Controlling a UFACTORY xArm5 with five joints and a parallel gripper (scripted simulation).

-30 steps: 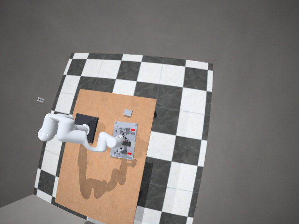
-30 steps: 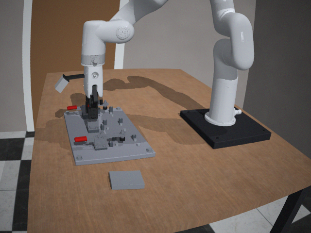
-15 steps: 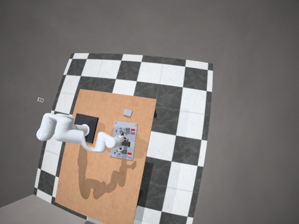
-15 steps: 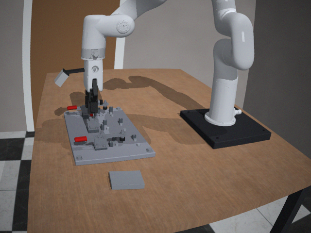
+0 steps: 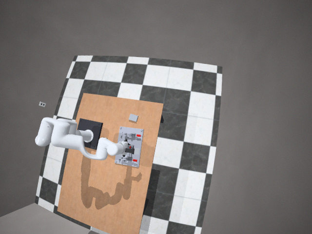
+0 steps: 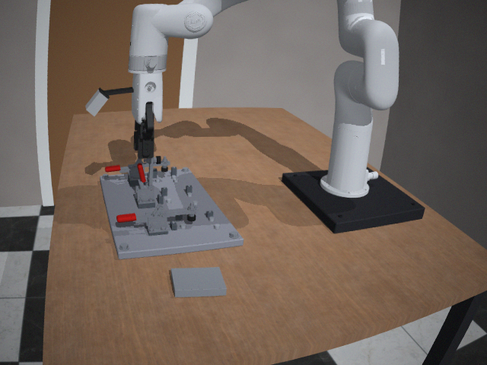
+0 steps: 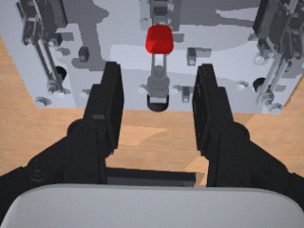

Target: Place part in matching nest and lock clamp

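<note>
The grey rectangular part lies 270 mm to the left of my hand, 140 mm below it and 30 mm behind it. From my hand the other things lie so: grey fixture plate 140 mm below, 30 mm behind.
</note>
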